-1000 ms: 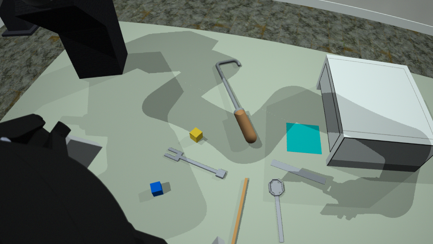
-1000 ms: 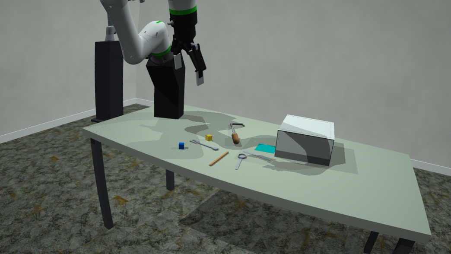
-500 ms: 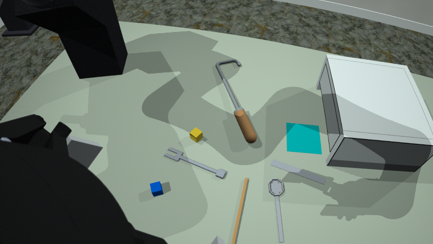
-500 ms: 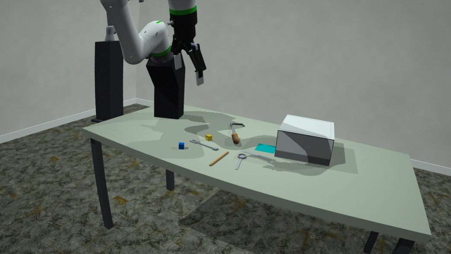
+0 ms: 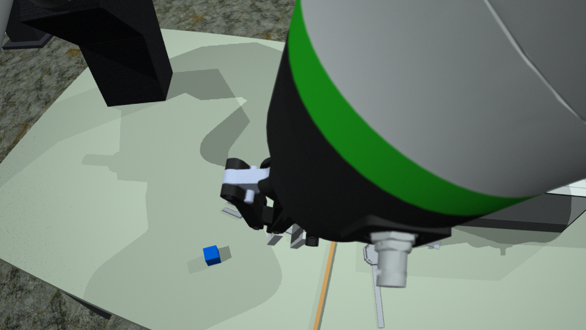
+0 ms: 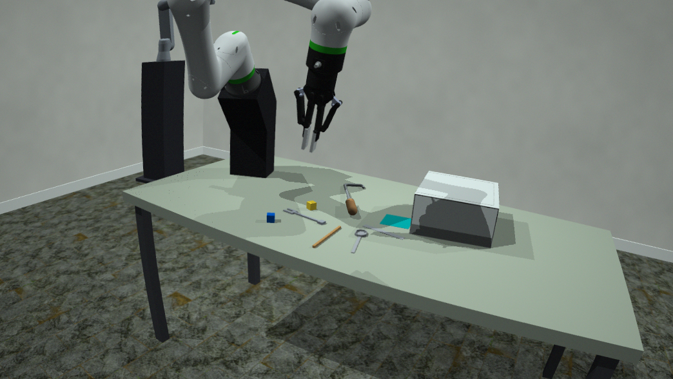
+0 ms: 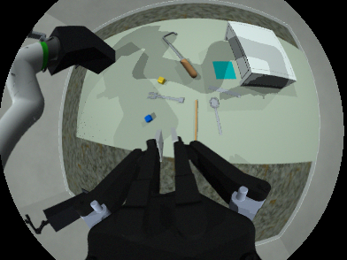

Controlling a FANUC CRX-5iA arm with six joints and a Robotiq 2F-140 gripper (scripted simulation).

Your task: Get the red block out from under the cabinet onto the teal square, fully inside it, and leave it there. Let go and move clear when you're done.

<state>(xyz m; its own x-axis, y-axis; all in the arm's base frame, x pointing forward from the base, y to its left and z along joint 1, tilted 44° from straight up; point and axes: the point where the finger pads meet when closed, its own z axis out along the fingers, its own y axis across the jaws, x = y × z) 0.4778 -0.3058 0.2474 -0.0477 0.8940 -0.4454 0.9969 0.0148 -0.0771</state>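
Now: the yellow cube 90 mm behind my hand, 250 mm to the left of it and 290 mm below it. Also, from my hand: wooden stick 50 mm ahead, 50 mm to the left, 300 mm below; then blue cube 160 mm behind, 80 mm to the left, 290 mm below; then grey spoon-like tool 140 mm ahead, 90 mm to the left, 300 mm below.
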